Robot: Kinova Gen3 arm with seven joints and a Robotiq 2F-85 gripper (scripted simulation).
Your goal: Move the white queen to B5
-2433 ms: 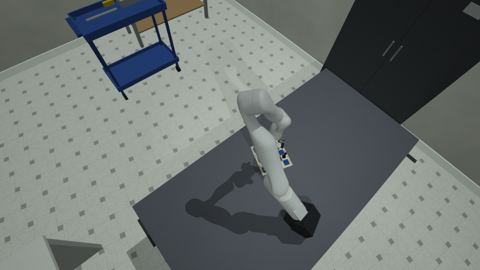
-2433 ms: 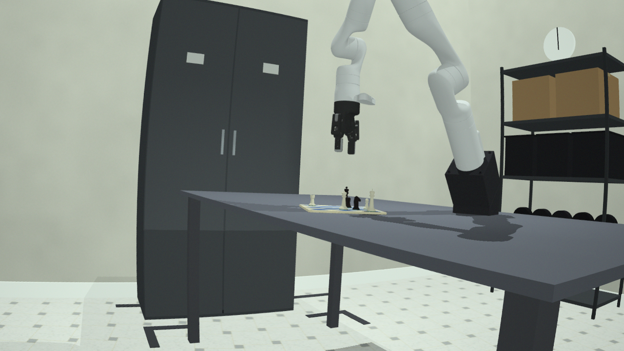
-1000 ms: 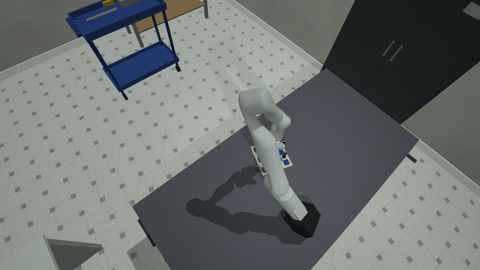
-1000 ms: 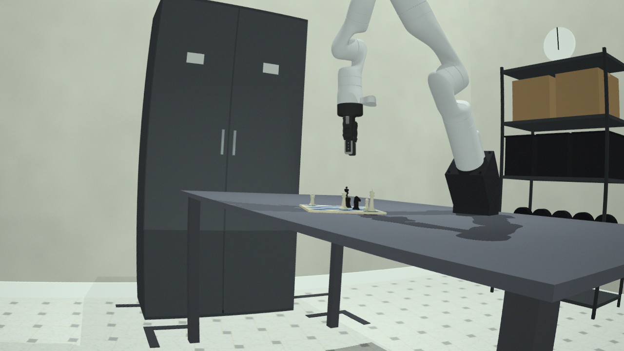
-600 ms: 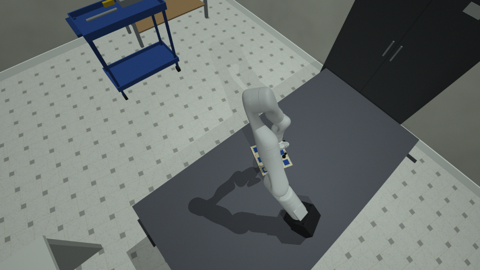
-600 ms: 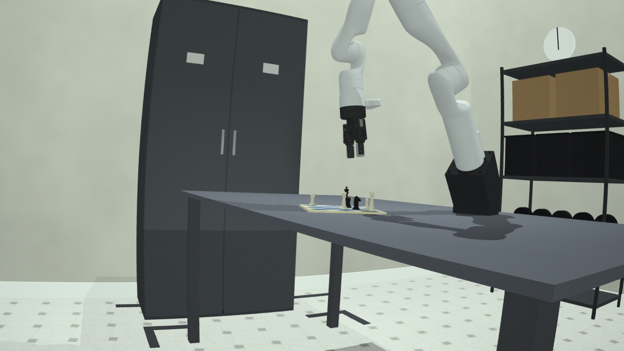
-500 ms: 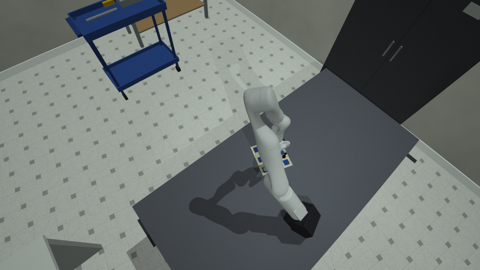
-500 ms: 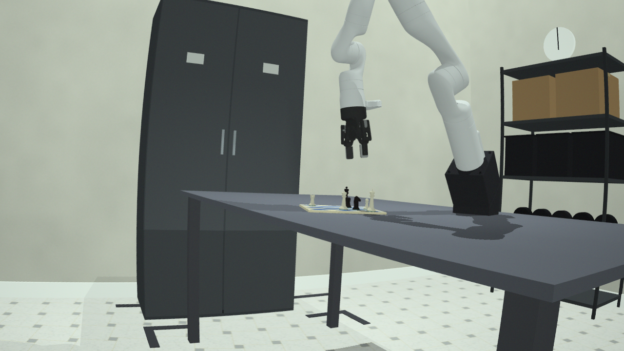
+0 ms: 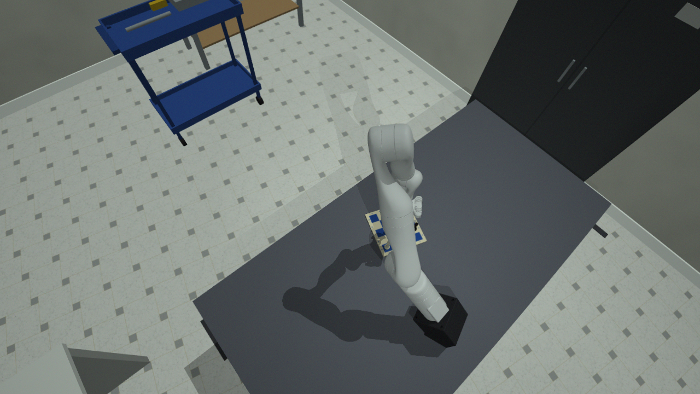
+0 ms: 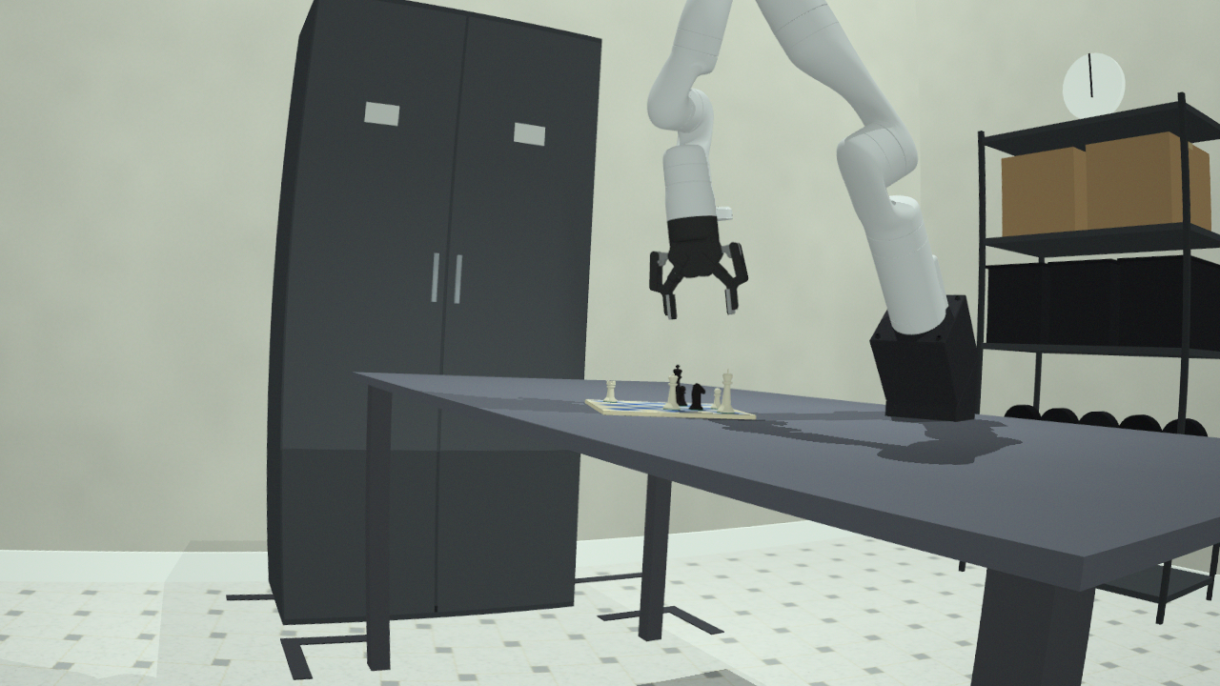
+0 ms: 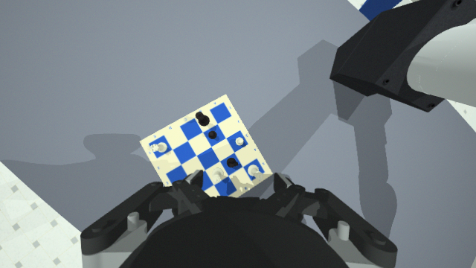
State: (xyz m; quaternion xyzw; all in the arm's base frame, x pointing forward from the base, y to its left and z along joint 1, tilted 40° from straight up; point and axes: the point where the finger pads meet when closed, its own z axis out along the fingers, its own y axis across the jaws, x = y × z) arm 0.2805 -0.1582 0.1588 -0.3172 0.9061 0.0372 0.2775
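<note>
My gripper is now 30 mm short of the chessboard, 40 mm to the left of it and 150 mm above it. Also, from my hand: black king 20 mm behind, 110 mm to the right, 110 mm below; then black pawn 10 mm behind, 70 mm to the right, 130 mm below; then small white piece 50 mm behind, 20 mm to the right, 130 mm below.
</note>
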